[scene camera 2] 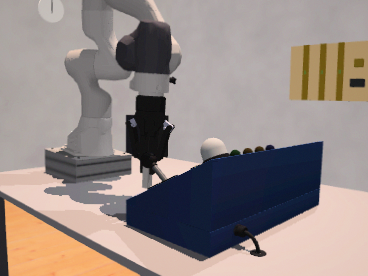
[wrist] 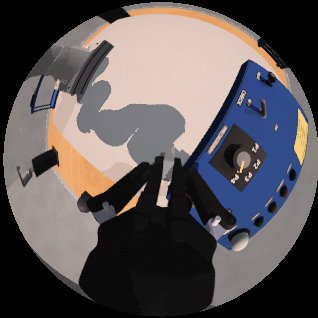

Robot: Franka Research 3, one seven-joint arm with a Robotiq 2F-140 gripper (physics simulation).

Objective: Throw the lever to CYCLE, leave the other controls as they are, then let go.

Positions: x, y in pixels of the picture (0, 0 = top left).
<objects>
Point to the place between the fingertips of my gripper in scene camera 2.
At 147, 186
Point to a blue control console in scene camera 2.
230, 198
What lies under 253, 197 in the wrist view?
A blue control console.
</objects>
